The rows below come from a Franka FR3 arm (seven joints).
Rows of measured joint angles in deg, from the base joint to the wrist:
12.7 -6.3 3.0 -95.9 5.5 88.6 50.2
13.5 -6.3 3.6 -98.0 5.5 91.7 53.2
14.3 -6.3 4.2 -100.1 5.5 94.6 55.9
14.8 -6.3 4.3 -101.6 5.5 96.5 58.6
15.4 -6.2 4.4 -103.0 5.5 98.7 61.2
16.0 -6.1 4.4 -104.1 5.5 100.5 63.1
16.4 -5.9 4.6 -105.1 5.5 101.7 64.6
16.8 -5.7 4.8 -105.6 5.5 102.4 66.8
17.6 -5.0 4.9 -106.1 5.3 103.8 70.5
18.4 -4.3 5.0 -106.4 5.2 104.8 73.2
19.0 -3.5 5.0 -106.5 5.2 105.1 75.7
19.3 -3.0 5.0 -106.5 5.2 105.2 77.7
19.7 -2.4 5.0 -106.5 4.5 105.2 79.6
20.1 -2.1 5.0 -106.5 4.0 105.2 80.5
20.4 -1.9 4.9 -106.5 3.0 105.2 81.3
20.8 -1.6 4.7 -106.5 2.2 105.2 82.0
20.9 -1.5 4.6 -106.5 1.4 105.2 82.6
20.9 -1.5 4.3 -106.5 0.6 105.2 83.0
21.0 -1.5 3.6 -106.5 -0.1 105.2 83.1
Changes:
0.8 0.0 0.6 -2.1 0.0 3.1 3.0
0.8 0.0 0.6 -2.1 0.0 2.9 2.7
0.5 0.0 0.1 -1.5 0.0 1.9 2.7
0.6 0.1 0.1 -1.4 0.0 2.2 2.6
0.6 0.1 0.0 -1.1 0.0 1.8 1.9
0.4 0.2 0.2 -1.0 0.0 1.2 1.5
0.4 0.2 0.2 -0.5 0.0 0.7 2.2
0.8 0.7 0.1 -0.5 -0.2 1.4 3.7
0.8 0.7 0.1 -0.3 -0.1 1.0 2.7
0.6 0.8 0.0 -0.1 0.0 0.3 2.5
0.3 0.5 0.0 0.0 0.0 0.1 2.0
0.4 0.6 0.0 0.0 -0.7 0.0 1.9
0.4 0.3 0.0 0.0 -0.5 0.0 0.9
0.3 0.2 -0.1 0.0 -1.0 0.0 0.8
0.4 0.3 -0.2 0.0 -0.8 0.0 0.7
0.1 0.1 -0.1 0.0 -0.8 0.0 0.6
0.0 0.0 -0.3 0.0 -0.8 0.0 0.4
0.1 0.0 -0.7 0.0 -0.7 0.0 0.1

